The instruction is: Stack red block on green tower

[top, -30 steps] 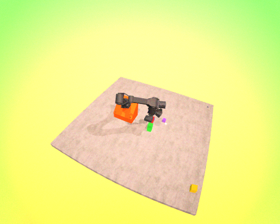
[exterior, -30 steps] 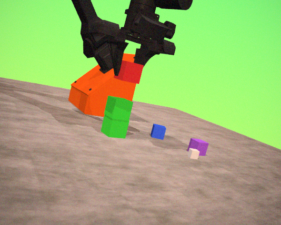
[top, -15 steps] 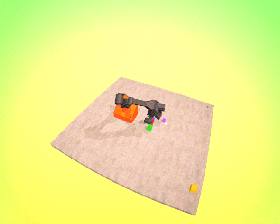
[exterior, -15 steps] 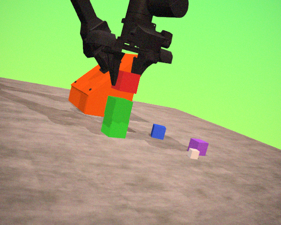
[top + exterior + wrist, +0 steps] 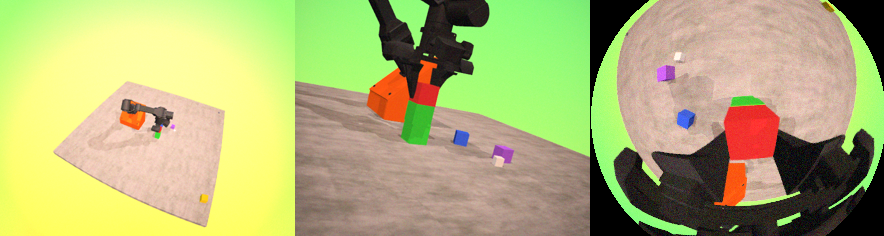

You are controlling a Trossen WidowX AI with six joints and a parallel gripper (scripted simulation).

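Now: the red block 1 cm ahead of my gripper tip and 1 cm above it. Round my gripper tip: purple cube: 18 cm to the left, 8 cm ahead, 7 cm below; small white cube: 14 cm to the left, 11 cm ahead, 8 cm below; blue cube: 13 cm to the left, 7 cm below, 3 cm behind.
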